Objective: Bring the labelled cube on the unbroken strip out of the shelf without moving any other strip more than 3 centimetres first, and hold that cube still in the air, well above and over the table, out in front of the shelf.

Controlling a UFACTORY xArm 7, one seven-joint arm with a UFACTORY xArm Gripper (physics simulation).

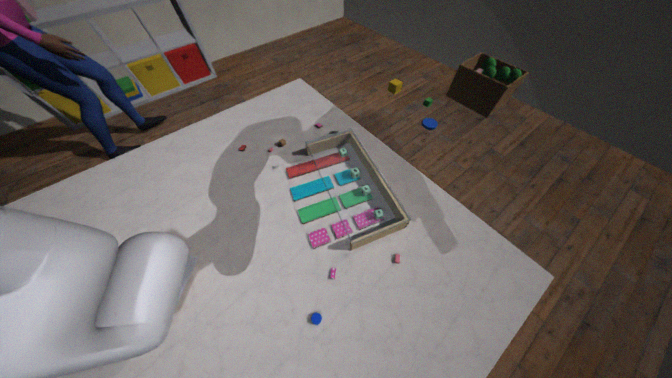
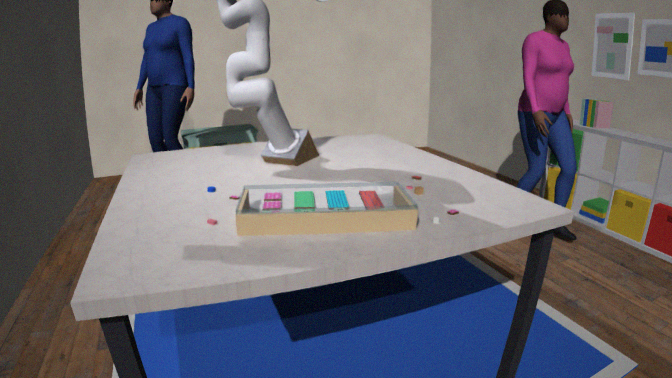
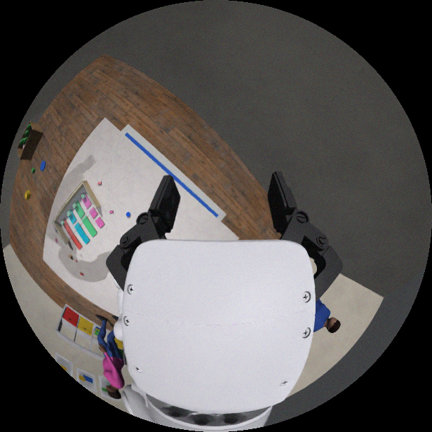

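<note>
The shelf (image 1: 378, 233) (image 2: 327, 222) (image 3: 62, 233) is a low tray-like box on the table, with a clear top. A red strip (image 1: 315, 166) (image 2: 371, 200) (image 3: 73, 235) runs unbroken into it, with a pale green labelled cube (image 1: 343, 151) at its inner end. The cyan strip (image 1: 311, 188) and green strip (image 1: 318, 210) each have a gap; the magenta dotted strip (image 1: 342, 228) is in three pieces. Their cubes (image 1: 354, 173) (image 1: 366, 190) (image 1: 378, 213) sit at the inner ends. My gripper (image 3: 222, 183) is open and empty, high up and away from the shelf.
A blue disc (image 1: 316, 318) (image 2: 211, 189), a pink piece (image 1: 397, 258) and a small magenta piece (image 1: 332, 273) lie beside the shelf. A brown piece (image 1: 282, 142) and a red piece (image 1: 242, 148) lie off the red strip's side. Two people stand beyond the table (image 2: 150, 210).
</note>
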